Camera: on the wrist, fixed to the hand. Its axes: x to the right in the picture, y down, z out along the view.
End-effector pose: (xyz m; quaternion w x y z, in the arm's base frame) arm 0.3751 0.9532 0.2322 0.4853 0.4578 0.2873 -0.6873
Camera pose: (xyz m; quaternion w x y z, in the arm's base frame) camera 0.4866 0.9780 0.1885 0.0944 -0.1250 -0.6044 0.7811
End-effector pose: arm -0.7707 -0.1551 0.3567 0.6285 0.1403 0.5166 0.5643
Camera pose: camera -0.8889 -0.1420 0.3851 0.8271 -0.3347 0.4505 0.0289
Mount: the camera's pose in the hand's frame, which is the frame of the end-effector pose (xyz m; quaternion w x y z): 0.0174 0.0925 -0.0780 0.7219 -0.0871 0.0488 -0.6847
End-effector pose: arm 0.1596 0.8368 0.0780 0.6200 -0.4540 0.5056 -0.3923
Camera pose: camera 0.0886 0.8333 -0.0214 0.1148 -0.7088 0.1186 -0.6858
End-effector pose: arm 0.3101 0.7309 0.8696 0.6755 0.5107 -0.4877 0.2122
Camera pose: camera 0.2795 0.8331 0.9293 0.7012 0.6334 0.0121 -0.3269
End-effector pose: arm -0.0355 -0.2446 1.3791 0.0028 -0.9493 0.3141 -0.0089
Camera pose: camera -0.0782 -0.3292 1.4563 0.1021 0.9002 0.4224 0.0273
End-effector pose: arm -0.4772 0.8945 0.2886 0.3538 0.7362 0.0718 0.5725
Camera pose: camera -0.5688 0.8692 0.3655 0.7080 0.4235 0.5233 0.2132
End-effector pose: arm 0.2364 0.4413 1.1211 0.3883 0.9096 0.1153 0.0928
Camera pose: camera 0.2456 0.4375 1.2429 0.4175 0.5394 0.7169 -0.1444
